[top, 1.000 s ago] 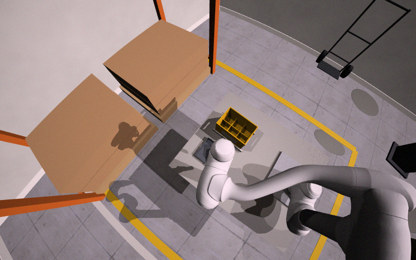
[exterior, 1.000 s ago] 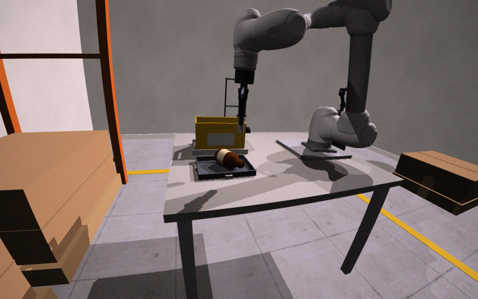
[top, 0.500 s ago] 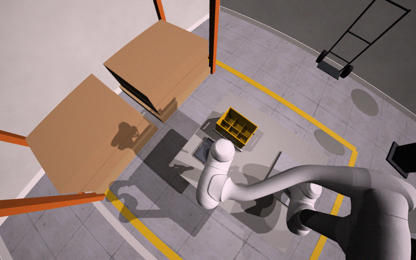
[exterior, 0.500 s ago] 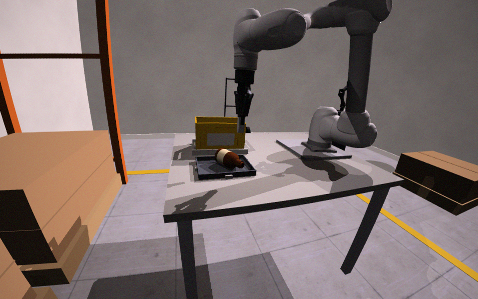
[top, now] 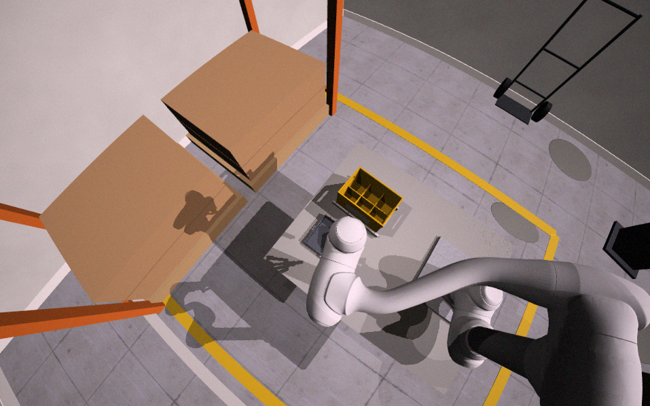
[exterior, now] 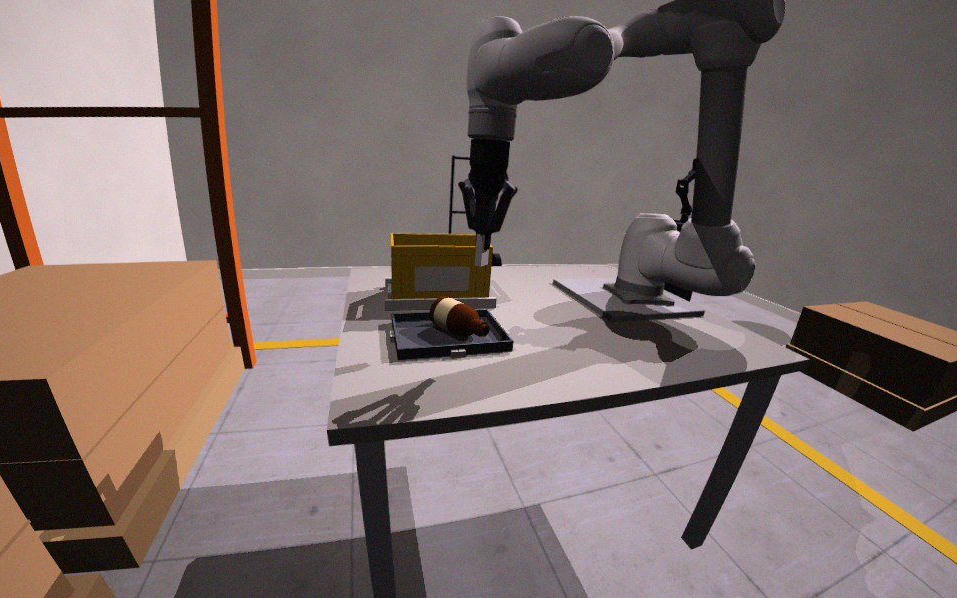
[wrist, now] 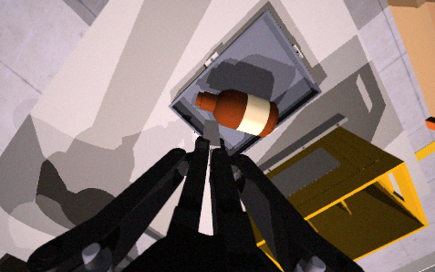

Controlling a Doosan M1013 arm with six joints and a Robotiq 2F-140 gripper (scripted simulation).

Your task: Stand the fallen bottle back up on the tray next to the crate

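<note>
Now: the brown bottle 180 mm below my hand, 40 mm to the right of it and 30 mm ahead of it. Round my hand: dark grey tray 210 mm below, 60 mm ahead, 40 mm to the right; then yellow crate 310 mm to the right, 130 mm below, 90 mm ahead.
</note>
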